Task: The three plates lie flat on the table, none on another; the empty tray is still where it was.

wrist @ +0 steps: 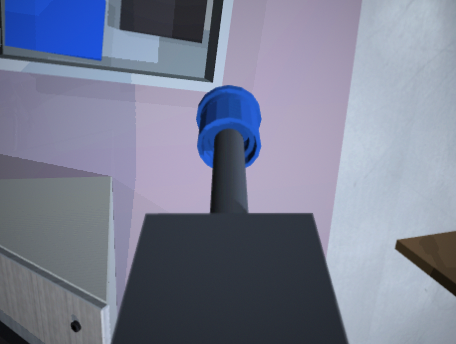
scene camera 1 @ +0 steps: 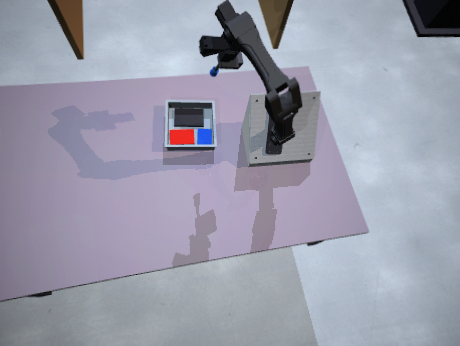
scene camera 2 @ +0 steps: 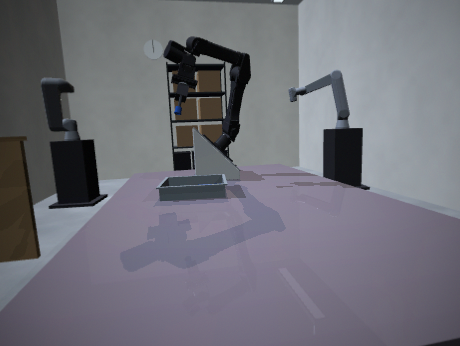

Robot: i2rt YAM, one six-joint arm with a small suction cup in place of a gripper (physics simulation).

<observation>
The suction cup (wrist: 228, 103) holds nothing. A black plate (wrist: 190, 28) sits on a tray (scene camera 2: 181, 187). A blue plate (wrist: 81, 36) rests on the tray.
</observation>
